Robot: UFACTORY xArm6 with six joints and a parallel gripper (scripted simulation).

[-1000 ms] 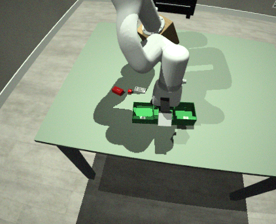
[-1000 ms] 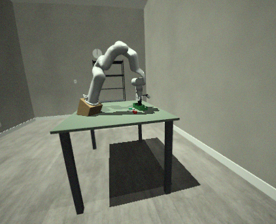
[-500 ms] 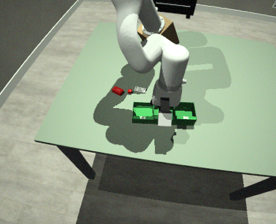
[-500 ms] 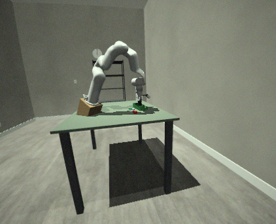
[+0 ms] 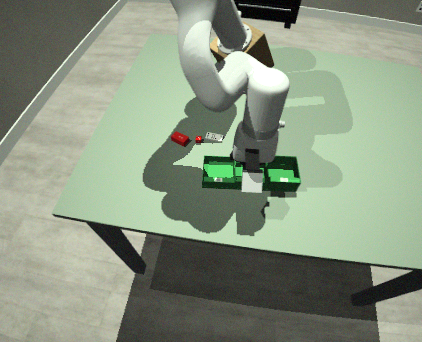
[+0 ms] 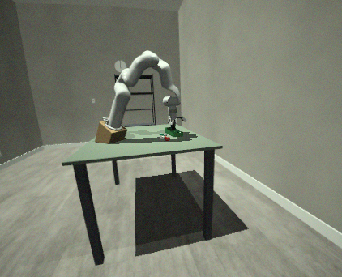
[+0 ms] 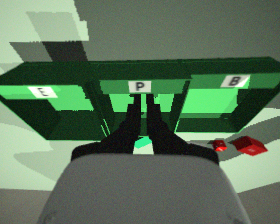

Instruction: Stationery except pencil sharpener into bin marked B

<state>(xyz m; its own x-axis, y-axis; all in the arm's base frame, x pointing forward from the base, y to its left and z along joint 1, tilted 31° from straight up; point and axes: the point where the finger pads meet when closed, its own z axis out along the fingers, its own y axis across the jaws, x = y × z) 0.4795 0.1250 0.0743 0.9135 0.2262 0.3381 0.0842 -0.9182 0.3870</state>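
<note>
Right now my hand is 10 mm above the joined green bins. From my hand the other things lie so: grey-white piece: 100 mm behind, 40 mm to the left, 30 mm below; red die: 100 mm behind, 150 mm to the right, 30 mm below; white domino: 120 mm behind, 110 mm to the right, 30 mm below.
</note>
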